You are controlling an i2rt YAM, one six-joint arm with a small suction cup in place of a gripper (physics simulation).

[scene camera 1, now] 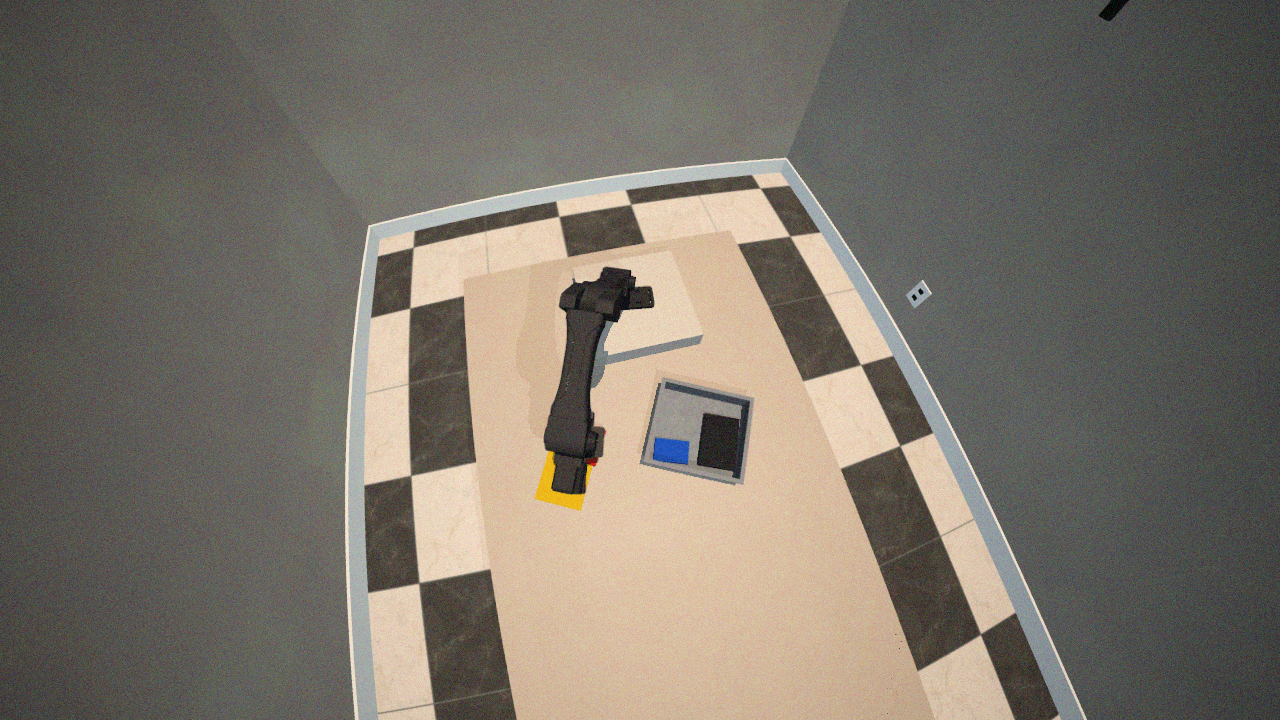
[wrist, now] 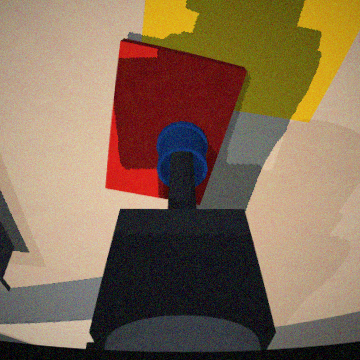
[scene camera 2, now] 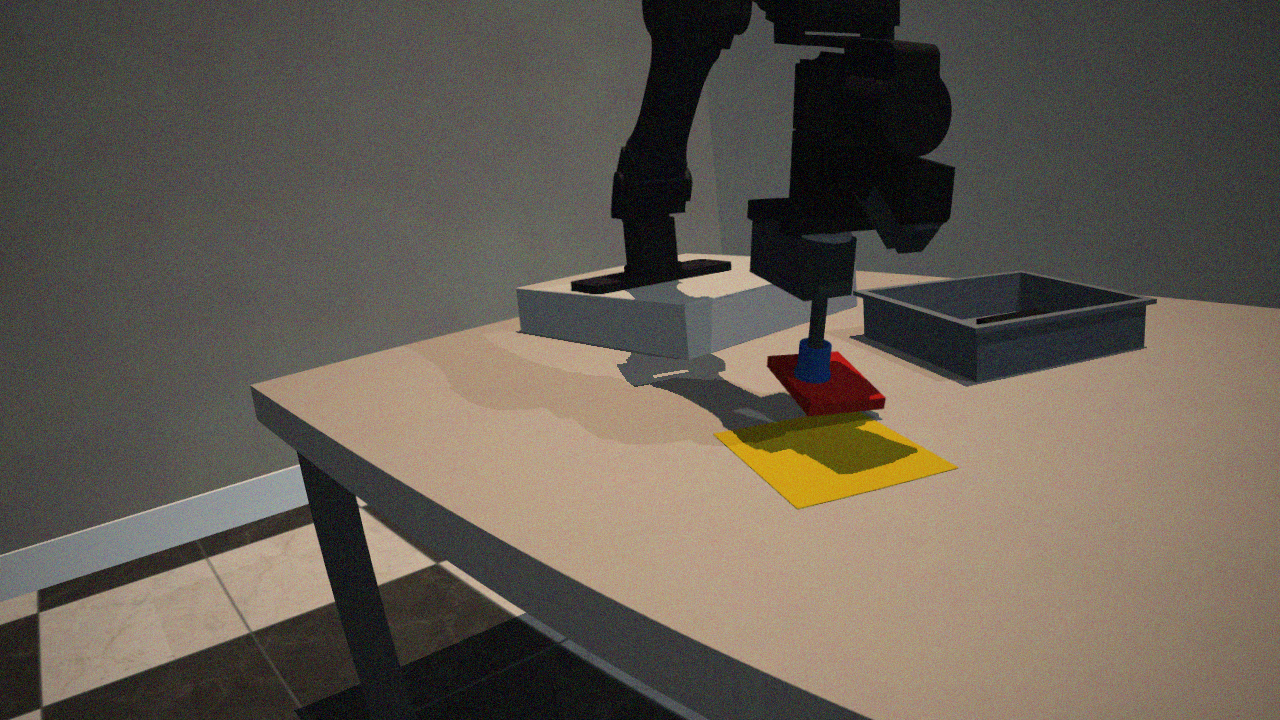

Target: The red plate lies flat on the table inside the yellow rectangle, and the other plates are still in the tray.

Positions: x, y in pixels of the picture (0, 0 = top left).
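A blue plate [scene camera 1: 666, 450] sits on a grey tray. The suction cup [scene camera 2: 813, 365] carries a red plate [scene camera 2: 848, 390]; nothing else touches it.
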